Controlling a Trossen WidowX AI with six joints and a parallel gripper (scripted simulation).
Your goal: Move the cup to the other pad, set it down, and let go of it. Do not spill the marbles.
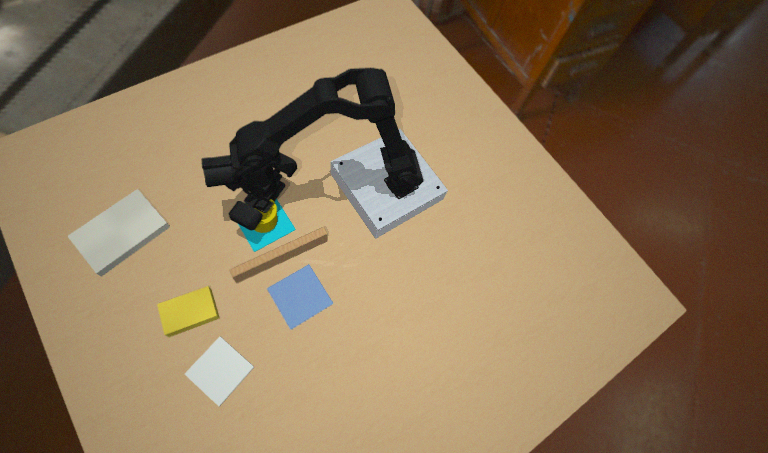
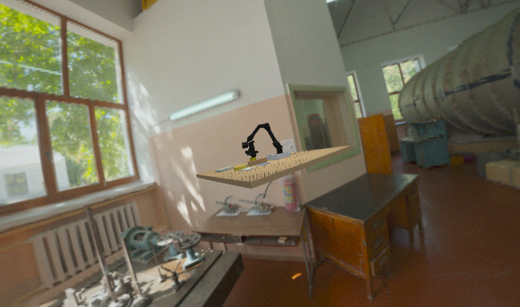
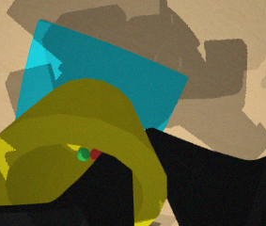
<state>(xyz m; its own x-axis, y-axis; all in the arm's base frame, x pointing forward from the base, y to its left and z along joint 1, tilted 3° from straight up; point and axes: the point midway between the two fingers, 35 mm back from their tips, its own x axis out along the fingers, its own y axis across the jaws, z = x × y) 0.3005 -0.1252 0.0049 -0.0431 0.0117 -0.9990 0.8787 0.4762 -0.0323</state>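
The cyan pad is 3 cm ahead of my gripper tip, 1 cm to the left of it and 5 cm below it. The rest, counted from my gripper tip: cup: 2 cm ahead, 1 cm to the left; then thin wooden bar: 4 cm ahead, 12 cm to the left, 2 cm below; then red marble: 1 cm ahead, 3 cm to the left, 2 cm below.
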